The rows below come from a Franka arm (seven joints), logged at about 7 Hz.
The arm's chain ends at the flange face. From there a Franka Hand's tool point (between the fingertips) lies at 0.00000 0.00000 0.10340 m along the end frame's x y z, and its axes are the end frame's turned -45 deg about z.
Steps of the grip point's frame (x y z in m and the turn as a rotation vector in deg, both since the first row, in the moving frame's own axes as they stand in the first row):
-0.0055 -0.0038 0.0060 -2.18 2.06 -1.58
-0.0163 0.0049 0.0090 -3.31 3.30 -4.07
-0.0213 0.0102 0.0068 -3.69 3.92 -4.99
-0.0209 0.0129 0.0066 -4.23 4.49 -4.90
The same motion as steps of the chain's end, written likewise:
-0.0120 0.0011 0.0061 -0.08 3.00 -1.58
-0.0165 0.0153 0.0093 -0.01 4.67 -4.07
-0.0175 0.0230 0.0073 0.16 5.38 -4.99
-0.0167 0.0247 0.0072 0.18 6.17 -4.90

